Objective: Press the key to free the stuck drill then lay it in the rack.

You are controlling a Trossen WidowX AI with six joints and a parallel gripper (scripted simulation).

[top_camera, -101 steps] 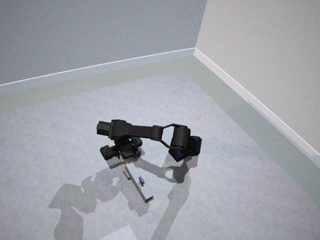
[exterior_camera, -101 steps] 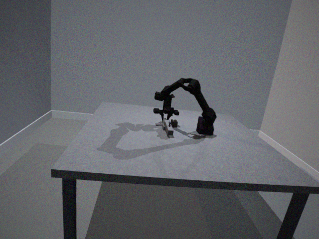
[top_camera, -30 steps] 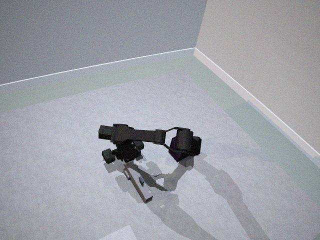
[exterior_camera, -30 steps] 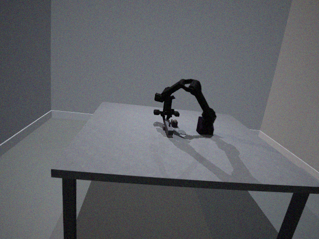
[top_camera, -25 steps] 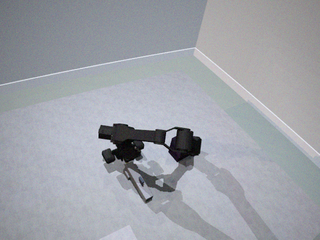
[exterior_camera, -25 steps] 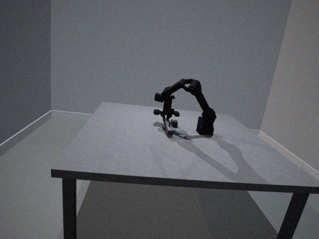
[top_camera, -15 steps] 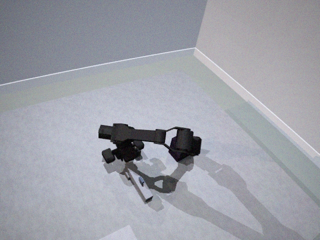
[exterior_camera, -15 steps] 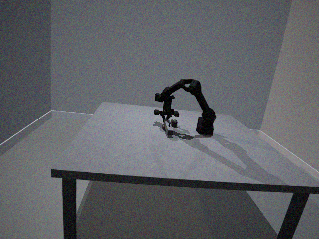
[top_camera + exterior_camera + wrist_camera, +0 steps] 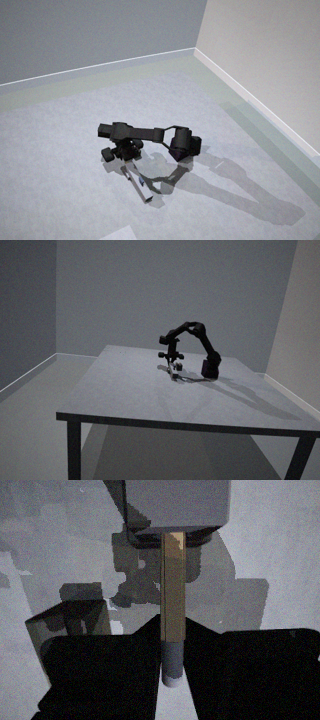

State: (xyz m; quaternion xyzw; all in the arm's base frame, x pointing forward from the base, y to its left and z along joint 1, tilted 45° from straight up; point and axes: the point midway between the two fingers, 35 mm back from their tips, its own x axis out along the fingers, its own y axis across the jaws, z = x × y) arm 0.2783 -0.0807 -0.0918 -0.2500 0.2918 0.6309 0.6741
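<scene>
Now: the drill 40 mm to the left of my gripper tip and 30 mm above it. Also, from my gripper tip: rack (80 mm behind, 20 mm to the right); key (170 mm to the left, 30 mm above, 10 mm ahead); grey fixture (140 mm to the left, 20 mm above, 10 mm ahead).
</scene>
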